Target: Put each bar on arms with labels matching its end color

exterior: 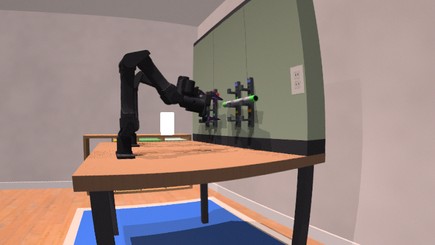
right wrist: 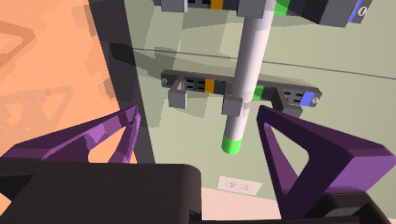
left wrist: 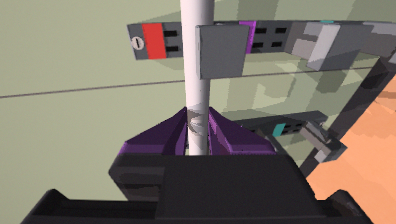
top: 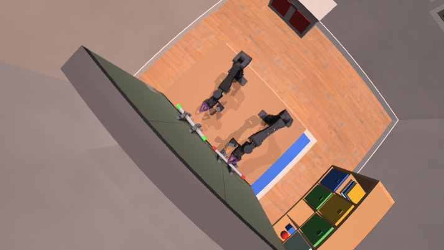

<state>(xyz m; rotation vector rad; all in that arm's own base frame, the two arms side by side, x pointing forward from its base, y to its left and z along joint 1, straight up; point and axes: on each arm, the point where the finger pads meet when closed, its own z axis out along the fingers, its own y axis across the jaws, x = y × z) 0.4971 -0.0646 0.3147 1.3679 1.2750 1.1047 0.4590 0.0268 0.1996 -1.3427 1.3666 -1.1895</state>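
The red-ended bar is right at my left hand. From my left hand the other things lie so: black strip: 8 cm ahead, 21 cm to the right, 28 cm below; green wall panel: 14 cm ahead, 20 cm to the right, 11 cm above; green-ended bar: 6 cm ahead, 39 cm to the right, 7 cm below.
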